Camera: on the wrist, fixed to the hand. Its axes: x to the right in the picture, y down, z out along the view.
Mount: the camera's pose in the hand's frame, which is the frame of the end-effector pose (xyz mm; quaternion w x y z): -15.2 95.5 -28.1 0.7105 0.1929 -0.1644 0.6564
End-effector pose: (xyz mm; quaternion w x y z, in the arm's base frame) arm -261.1 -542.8 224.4 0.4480 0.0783 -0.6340 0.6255
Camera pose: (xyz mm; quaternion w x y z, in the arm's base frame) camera -302.0 -505.9 140.1 0.2116 0.1713 0.4549 -0.8479
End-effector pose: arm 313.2 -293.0 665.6 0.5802 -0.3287 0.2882 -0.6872
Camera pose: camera 350.9 -292.9 572.2 0.9742 -0.0454 0.1926 -0.1090
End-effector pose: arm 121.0 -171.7 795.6 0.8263 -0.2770 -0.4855 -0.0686
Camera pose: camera 171.1 -108.9 734.9 0.6058 -0.3674 -0.3122 0.6329
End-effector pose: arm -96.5 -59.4 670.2 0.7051 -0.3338 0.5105 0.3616
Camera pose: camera -194.5 -36.3 667.9 0.4120 0.2934 0.5357 0.6762
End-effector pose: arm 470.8 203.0 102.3 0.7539 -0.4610 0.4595 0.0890
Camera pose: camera 391.8 239.0 51.2 0.6417 0.1341 0.5223 0.5453
